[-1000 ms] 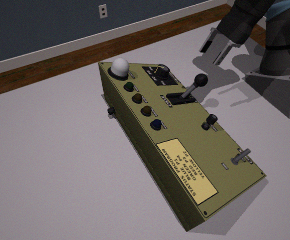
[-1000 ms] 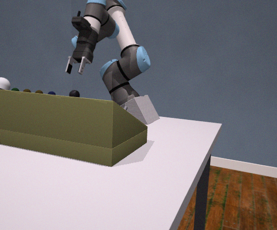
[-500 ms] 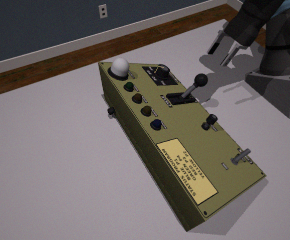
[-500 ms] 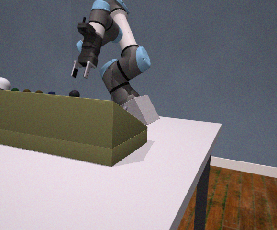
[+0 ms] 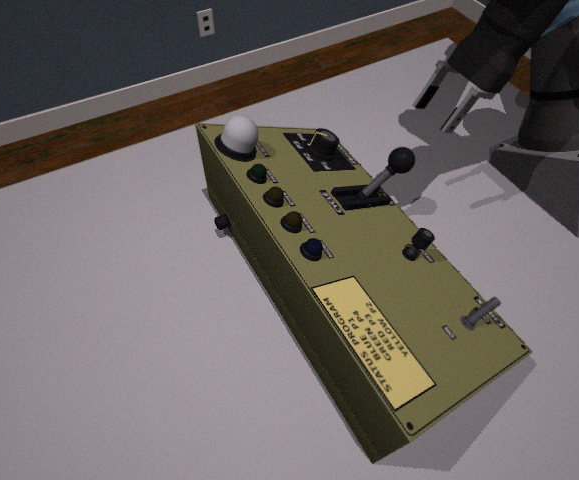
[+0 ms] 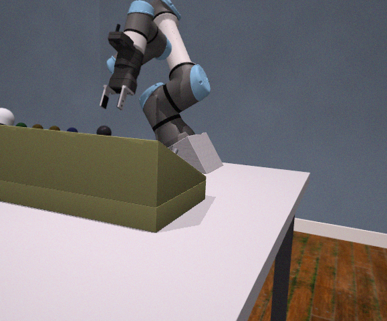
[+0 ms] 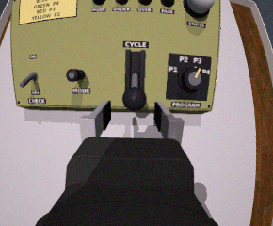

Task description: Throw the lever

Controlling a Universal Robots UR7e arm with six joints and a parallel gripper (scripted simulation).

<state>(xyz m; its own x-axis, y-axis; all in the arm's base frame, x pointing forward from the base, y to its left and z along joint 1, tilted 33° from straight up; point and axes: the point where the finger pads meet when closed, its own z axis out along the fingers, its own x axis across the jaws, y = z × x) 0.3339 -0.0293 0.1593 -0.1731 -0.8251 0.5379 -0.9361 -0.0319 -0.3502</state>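
The lever lies 7 cm ahead of my hand, 1 cm to the right of it and 11 cm below it. Also, from my hand: metal toggle (13 cm ahead, 22 cm to the left, 12 cm below); rotary selector (8 cm ahead, 14 cm to the right, 12 cm below); olive console (14 cm ahead, 3 cm to the left, 14 cm below).
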